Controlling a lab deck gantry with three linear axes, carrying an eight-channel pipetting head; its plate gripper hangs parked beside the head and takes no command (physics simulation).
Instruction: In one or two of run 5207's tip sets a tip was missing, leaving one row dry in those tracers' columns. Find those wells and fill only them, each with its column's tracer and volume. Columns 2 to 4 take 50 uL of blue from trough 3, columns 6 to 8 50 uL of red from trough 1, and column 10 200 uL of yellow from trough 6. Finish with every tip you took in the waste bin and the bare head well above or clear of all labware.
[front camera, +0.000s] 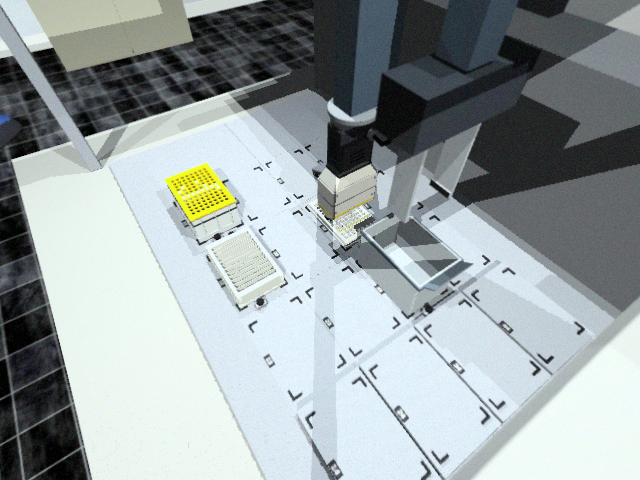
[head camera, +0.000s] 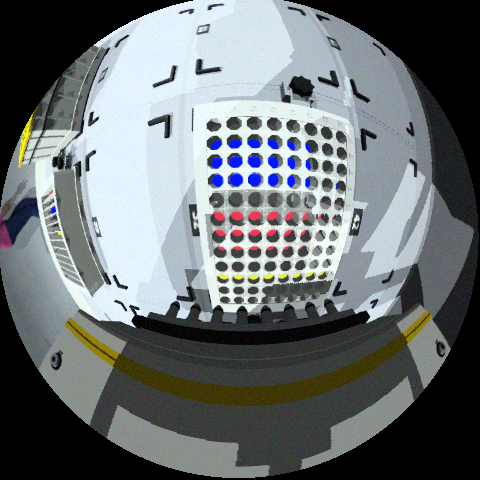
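Note:
The white well plate (front camera: 336, 231) (head camera: 201, 165) sits below the pipetting head (front camera: 347, 192). In the head view, three lines of wells show blue, three show red and one yellow. Across the blue lines, the second well from the right shows no blue; the rightmost shows slivers in two lines. Oblique walls hide some bottoms. The nozzles (head camera: 242, 314) look bare. The yellow tip rack (front camera: 201, 191) (head camera: 26, 142) and the trough block (front camera: 245, 260) (head camera: 75, 225) stand at the left. The waste bin (front camera: 400, 289) stands right of the plate. The parked plate gripper (front camera: 421, 201) hangs open and empty.
The dark gantry arm (front camera: 449, 98) reaches over the bin from the back right. A black knob (head camera: 301, 86) stands by the plate's far edge. Dark corner brackets and small number tags mark the deck positions. A pale rail (front camera: 46, 77) rises at the deck's left edge.

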